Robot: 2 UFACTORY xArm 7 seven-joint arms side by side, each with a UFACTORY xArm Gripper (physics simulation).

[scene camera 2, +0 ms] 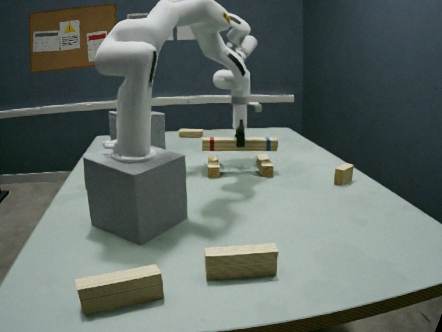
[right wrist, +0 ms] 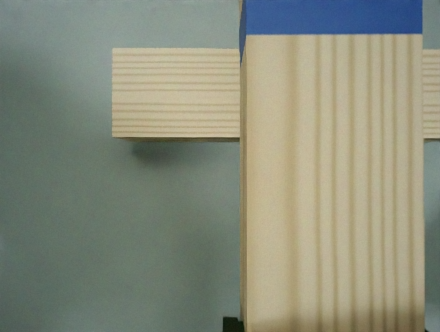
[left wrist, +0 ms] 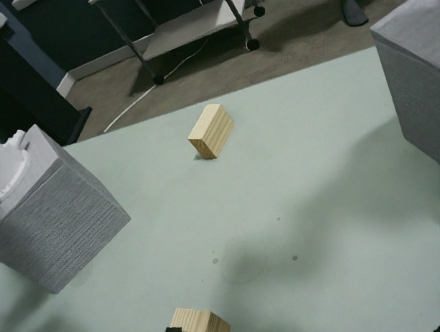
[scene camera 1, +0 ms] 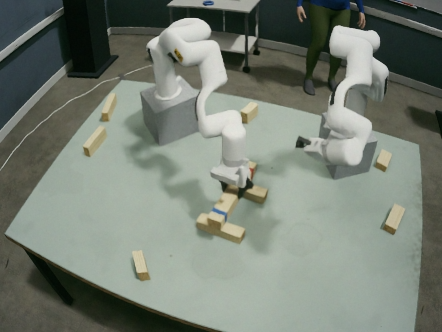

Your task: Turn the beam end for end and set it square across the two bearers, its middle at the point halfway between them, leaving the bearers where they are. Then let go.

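Frame: origin at the left arm's base, x ahead, y left, z up, level; centimetres.
Seen in the pictures: left gripper, fingertip midpoint: (scene camera 1: 308,149); right gripper, fingertip midpoint: (scene camera 2: 239,145) (scene camera 1: 233,194); right arm's base at its link origin: (scene camera 2: 133,155) (left wrist: 8,178) (scene camera 1: 168,92).
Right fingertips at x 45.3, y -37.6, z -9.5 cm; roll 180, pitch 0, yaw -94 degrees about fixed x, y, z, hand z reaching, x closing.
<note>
Offsets run from my right fingertips to a thing's top centre. "spot": to the spot under its first point.
The wooden beam {dx +0.1, dy +0.0, dz +3.0 cm} (scene camera 1: 227,204) (scene camera 2: 222,144) (right wrist: 332,175) has a blue band towards the front and a red band towards the back in scene camera 1. It is level above both bearers, with a gap under it in scene camera 2, and looks about square across them. The front bearer {dx +10.3, dy -0.9, dz -6.3 cm} (scene camera 1: 235,232) (scene camera 2: 265,167) (right wrist: 175,92) lies under the blue end, the back bearer {dx -10.7, dy +0.8, dz -6.3 cm} (scene camera 1: 258,193) (scene camera 2: 213,168) towards the red end. My right gripper (scene camera 1: 234,190) (scene camera 2: 240,143) (right wrist: 330,327) is shut on the beam near its middle. My left gripper (scene camera 1: 301,143) (left wrist: 305,329) is open, away from the beam.
Loose blocks stand around the table: one {dx -56.7, dy -13.0, dz -4.4 cm} (scene camera 1: 249,113) (left wrist: 212,131) at the back, one {dx +38.3, dy -20.1, dz -4.4 cm} (scene camera 1: 141,265) (scene camera 2: 344,174) at the front, a pair at one side {spot: dx -11.1, dy -73.4, dz -5.8 cm} (scene camera 1: 95,141) (scene camera 2: 241,262). Two more {dx -51.5, dy +59.3, dz -6.9 cm} (scene camera 1: 384,160) {dx -16.6, dy +68.5, dz -6.9 cm} (scene camera 1: 394,219) lie near the left arm's grey pedestal (scene camera 1: 352,159).
</note>
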